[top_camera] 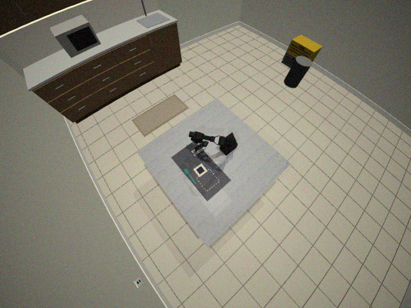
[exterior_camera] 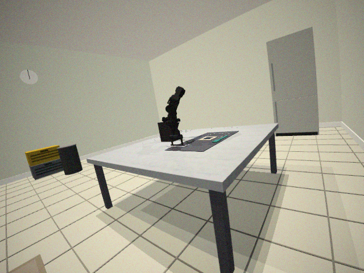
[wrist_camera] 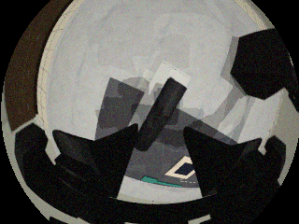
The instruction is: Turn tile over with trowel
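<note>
Now: gripper tip 2 cm past the trowel and 7 cm above it. The rest, counted from my gripper tip: teal strip (31 cm ahead, 12 cm to the left, 11 cm below); then tile (19 cm ahead, 18 cm to the left, 10 cm below).
</note>
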